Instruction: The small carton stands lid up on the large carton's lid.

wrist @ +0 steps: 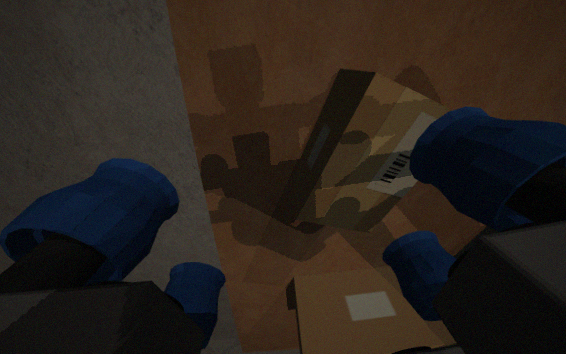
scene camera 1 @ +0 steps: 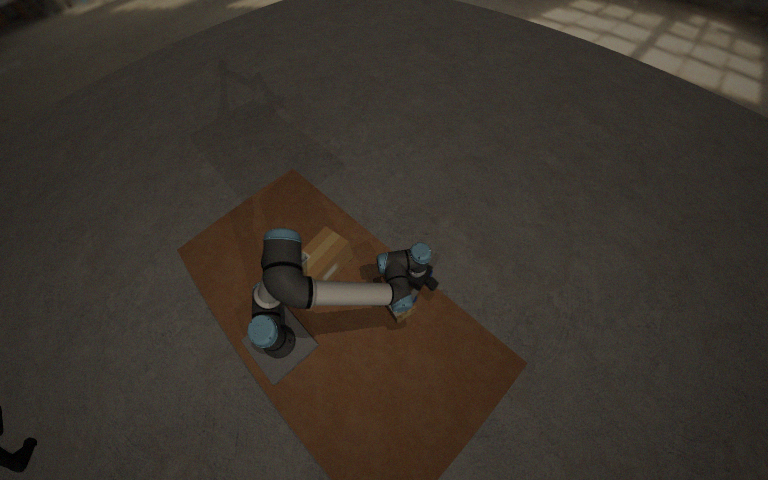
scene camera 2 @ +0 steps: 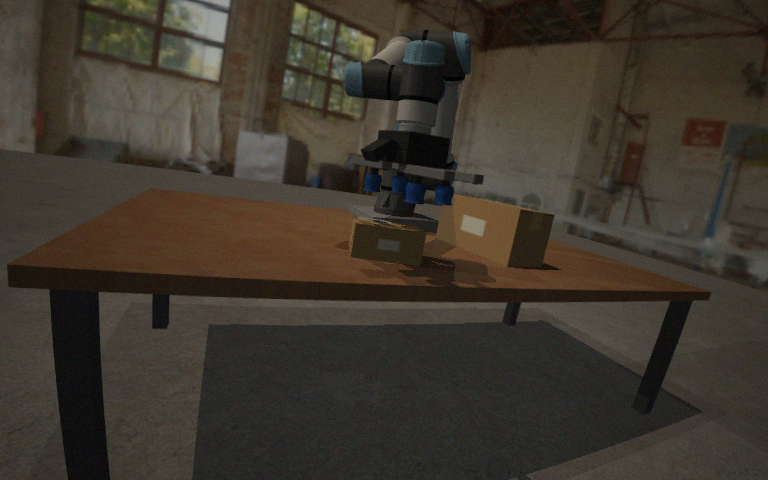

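Where they show: hand, its tool point: [wrist: 298, 228] [scene camera 2: 405, 196]; arm's base, origin of its link: [scene camera 1: 279, 341] [scene camera 2: 393, 212].
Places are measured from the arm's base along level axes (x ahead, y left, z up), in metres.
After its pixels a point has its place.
The small carton [scene camera 1: 403, 315] @[x 0.472, y -0.325, z 0.026 m] [scene camera 2: 387, 253] @[x 0.557, y -0.272, z -0.018 m] [wrist: 350, 165] @[x 0.534, y -0.271, z 0.036 m] stands on the table with its taped lid and barcode label up, apart from the large carton. The large carton [scene camera 1: 329, 251] @[x 0.442, y 0.116, z 0.118 m] [scene camera 2: 492, 233] @[x 0.468, y 0.081, z 0.036 m] [wrist: 327, 327] @[x 0.488, y 0.083, z 0.070 m] stands on the table, with a pale tape band along its top. My gripper [scene camera 1: 425, 279] @[x 0.594, y -0.272, z 0.109 m] [scene camera 2: 408, 191] [wrist: 300, 225] @[x 0.594, y -0.272, z 0.109 m] has four blue suction cups, open and holding nothing. In scene camera 2 the cups hang above the small carton and a little to its right, with a gap below them. The arm partly hides both cartons in scene camera 1.
The brown table [scene camera 1: 419, 390] @[x 0.287, y -0.586, z -0.037 m] [scene camera 2: 226, 237] @[x 0.445, y -0.593, z -0.037 m] [wrist: 300, 30] @[x 0.582, y -0.373, z -0.037 m] bears the grey base plate [scene camera 1: 301, 345] @[x 0.063, y -0.085, z -0.004 m] of the arm. The large carton is close beside the arm's forearm in scene camera 1. The table edge runs down the left part of the wrist view, with grey floor beyond.
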